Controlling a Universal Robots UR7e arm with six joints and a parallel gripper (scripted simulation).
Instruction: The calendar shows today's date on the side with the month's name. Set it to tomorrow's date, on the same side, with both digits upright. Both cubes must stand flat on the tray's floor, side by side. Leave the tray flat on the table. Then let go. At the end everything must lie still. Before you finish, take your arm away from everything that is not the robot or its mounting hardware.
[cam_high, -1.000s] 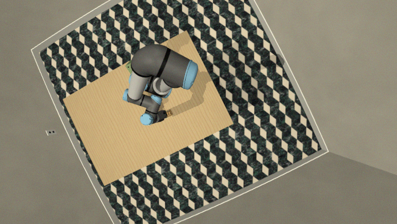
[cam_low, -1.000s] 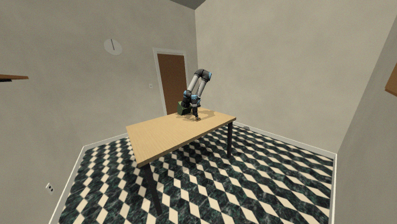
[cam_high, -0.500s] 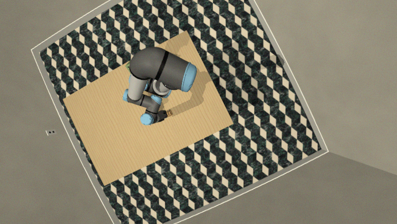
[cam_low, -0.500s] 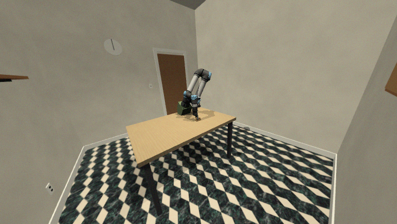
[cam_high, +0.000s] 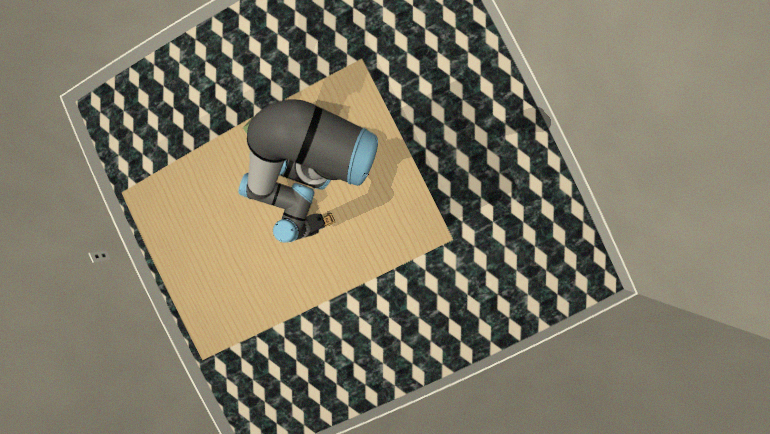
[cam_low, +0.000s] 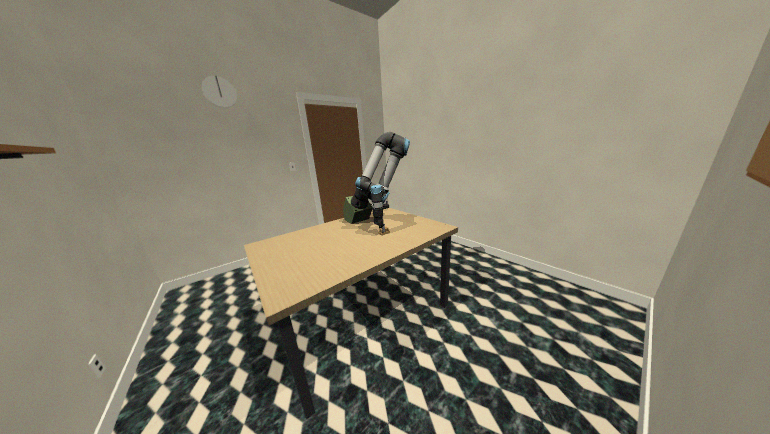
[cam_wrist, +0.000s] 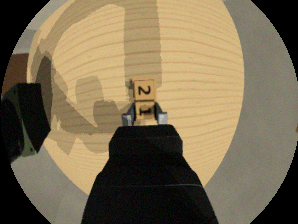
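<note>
Now: hand 1 cm above the wooden cube. Round my hand: wooden tray: 3 cm below, 2 cm to the left.
</note>
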